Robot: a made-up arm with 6 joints. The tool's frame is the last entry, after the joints.
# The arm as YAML. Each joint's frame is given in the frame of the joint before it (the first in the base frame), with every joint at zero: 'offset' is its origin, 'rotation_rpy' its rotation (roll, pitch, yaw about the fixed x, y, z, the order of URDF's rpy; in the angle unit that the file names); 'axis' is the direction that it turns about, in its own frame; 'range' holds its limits. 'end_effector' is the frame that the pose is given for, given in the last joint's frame.
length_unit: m
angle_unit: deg
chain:
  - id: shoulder
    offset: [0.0, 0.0, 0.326]
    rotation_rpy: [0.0, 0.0, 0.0]
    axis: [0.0, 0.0, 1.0]
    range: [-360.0, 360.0]
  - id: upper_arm
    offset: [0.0, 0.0, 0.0]
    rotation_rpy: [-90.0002, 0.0, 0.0]
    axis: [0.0, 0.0, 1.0]
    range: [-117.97, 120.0]
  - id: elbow
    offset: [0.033, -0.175, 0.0]
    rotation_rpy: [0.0, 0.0, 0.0]
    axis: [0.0, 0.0, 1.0]
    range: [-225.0, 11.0]
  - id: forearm
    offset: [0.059, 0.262, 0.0]
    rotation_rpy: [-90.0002, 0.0, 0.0]
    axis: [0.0, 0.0, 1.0]
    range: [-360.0, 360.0]
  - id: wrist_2
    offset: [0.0, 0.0, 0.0]
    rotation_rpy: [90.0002, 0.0, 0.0]
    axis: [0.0, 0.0, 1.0]
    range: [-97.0, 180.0]
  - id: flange
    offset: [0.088, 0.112, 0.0]
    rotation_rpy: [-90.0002, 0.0, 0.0]
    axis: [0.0, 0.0, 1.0]
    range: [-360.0, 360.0]
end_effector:
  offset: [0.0, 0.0, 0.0]
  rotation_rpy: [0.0, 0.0, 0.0]
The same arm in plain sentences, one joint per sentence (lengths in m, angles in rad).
The arm has six revolute joints in a row. What follows holds with every joint at zero, and every direction is one of the base frame's.
The first joint is mounted 0.326 m along +z from the base frame's origin and rotates about +z, from -6.2832 to 6.2832 rad.
The second joint is mounted at the same point as the first joint and rotates about +y, from -2.059 to 2.0944 rad.
The third joint is mounted 0.033 m along +x and 0.175 m along +z from the second joint and rotates about +y, from -3.927 to 0.192 rad.
The fourth joint is mounted 0.059 m along +x and 0.262 m along -z from the third joint and rotates about -z, from -6.2832 to 6.2832 rad.
The fifth joint is mounted at the same point as the fourth joint and rotates about +y, from -1.693 to 3.1416 rad.
The sixth joint is mounted 0.088 m along +x and 0.112 m along -z from the fifth joint and rotates about -z, from -6.2832 to 6.2832 rad.
The tool frame, which is the frame that the pose is given for, is mounted at the same point as the sixth joint; its axes are the base frame's turned by roll 3.1416, pitch 0 and yaw 0 rad (as in URDF: about the fixed x, then y, then z).

